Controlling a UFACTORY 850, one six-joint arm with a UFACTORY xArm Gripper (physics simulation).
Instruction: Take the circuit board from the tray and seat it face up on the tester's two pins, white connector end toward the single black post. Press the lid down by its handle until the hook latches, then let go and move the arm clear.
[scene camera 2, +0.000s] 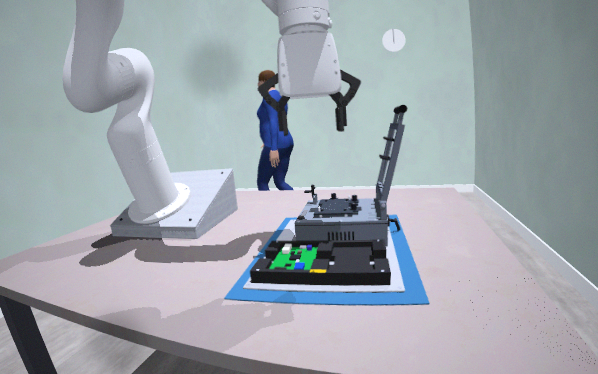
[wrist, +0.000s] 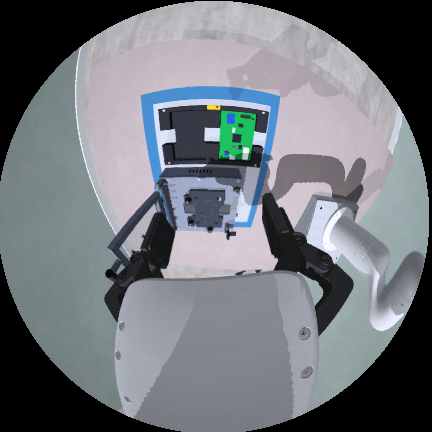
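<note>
The green circuit board (scene camera 2: 294, 258) (wrist: 237, 128) lies face up in one side of the black tray (scene camera 2: 320, 278) (wrist: 164, 117). Its white connector (scene camera 2: 287, 247) (wrist: 245, 152) is at the end nearer the tester (scene camera 2: 312, 231) (wrist: 225, 174). The tester's dark nest plate (wrist: 207, 207) has black posts and no board on it. The lid (scene camera 2: 396, 140) (wrist: 134, 221) stands raised, with its black handle (scene camera 2: 400, 109) (wrist: 110, 273) at the top. The small black hook (scene camera 2: 312, 190) (wrist: 230, 233) is on the opposite side. My gripper (scene camera 2: 312, 131) (wrist: 212, 214) is open and empty, high above the tester. The two pins cannot be told apart clearly.
The tray and tester stand on a white sheet over a blue mat (scene camera 2: 414, 290) (wrist: 210, 92). The arm's sloped base (scene camera 2: 215, 200) (wrist: 312, 220) is left of them in the scene view. A person in blue (scene camera 2: 270, 120) stands behind the table (scene camera 2: 150, 295) (wrist: 115, 125).
</note>
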